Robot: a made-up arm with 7 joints.
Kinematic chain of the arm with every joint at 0, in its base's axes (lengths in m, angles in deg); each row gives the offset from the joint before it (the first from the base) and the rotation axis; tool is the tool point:
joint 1: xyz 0 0 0.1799 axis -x
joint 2: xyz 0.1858 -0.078 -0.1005 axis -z
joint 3: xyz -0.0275 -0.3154 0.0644 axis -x
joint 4: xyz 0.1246 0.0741 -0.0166 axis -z
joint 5: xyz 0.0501 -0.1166 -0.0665 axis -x
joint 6: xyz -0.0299 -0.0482 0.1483 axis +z
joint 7: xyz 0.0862 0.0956 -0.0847 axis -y
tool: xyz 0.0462 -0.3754 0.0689
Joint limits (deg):
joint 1: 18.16..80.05
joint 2: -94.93..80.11
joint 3: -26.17..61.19
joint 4: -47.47..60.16
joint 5: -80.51..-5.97
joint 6: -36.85..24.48
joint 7: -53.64..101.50
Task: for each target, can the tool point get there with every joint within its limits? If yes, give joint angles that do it. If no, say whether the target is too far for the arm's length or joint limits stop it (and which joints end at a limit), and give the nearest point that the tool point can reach.
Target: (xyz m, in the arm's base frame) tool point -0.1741 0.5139 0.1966
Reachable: no: joint limits stop it (at a limit: joint 1, joint 2, joint 3, joint 5) | nearest point -0.2886 0.2687 0.2535 | short by 0.277 m
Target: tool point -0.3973 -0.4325 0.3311
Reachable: yes | joints 35.06 41.54 52.16 43.12 -67.22 -24.92 73.21
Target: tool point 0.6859 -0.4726 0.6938
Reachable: yes | joints 63.51 -18.47 23.92 -9.39 -55.94 -9.35 -18.77
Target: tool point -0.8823 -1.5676 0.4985
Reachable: no: too far | nearest point -0.2859 -0.7357 0.3294 | short by 1.037 m
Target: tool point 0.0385 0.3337 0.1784
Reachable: no: joint limits stop it (at a limit: joint 1, joint 2, joint 3, joint 4, joint 5, joint 6) | nearest point -0.1883 0.1955 0.1506 | short by 0.267 m
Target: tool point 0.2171 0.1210 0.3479
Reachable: no: joint limits stop it (at a limit: joint 1, joint 3, joint 5, joint 6) | nearest point 0.3841 0.0722 0.6999 | short by 0.393 m
